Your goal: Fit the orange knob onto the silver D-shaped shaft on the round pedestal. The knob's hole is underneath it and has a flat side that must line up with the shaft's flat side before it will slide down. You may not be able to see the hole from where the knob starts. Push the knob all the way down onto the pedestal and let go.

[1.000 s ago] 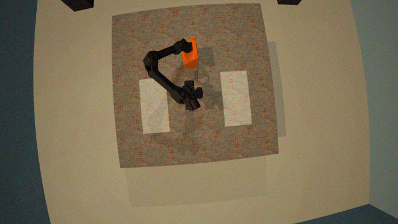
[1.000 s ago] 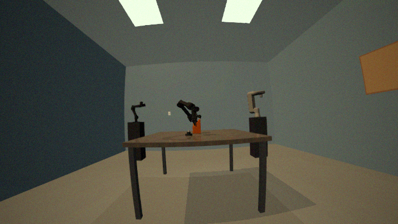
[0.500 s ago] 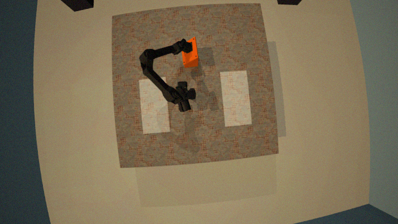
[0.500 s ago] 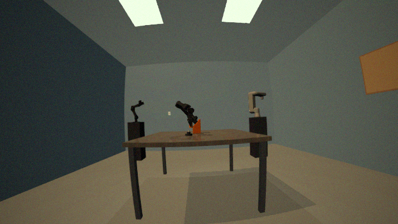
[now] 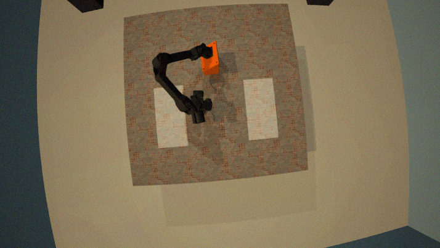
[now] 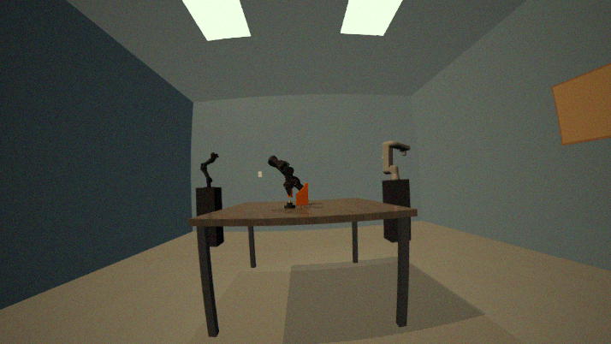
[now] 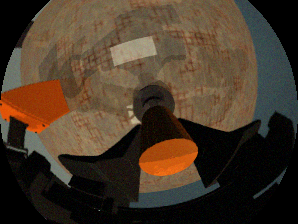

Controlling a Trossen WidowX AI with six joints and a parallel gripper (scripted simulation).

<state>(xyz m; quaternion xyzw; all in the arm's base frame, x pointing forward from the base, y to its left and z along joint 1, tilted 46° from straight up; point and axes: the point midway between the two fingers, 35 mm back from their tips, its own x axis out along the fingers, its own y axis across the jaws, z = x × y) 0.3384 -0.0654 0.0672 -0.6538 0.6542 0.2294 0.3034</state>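
Right now my gripper tip is 6 cm above the round dark pedestal. Round my gripper tip: orange knob: 3 cm above.
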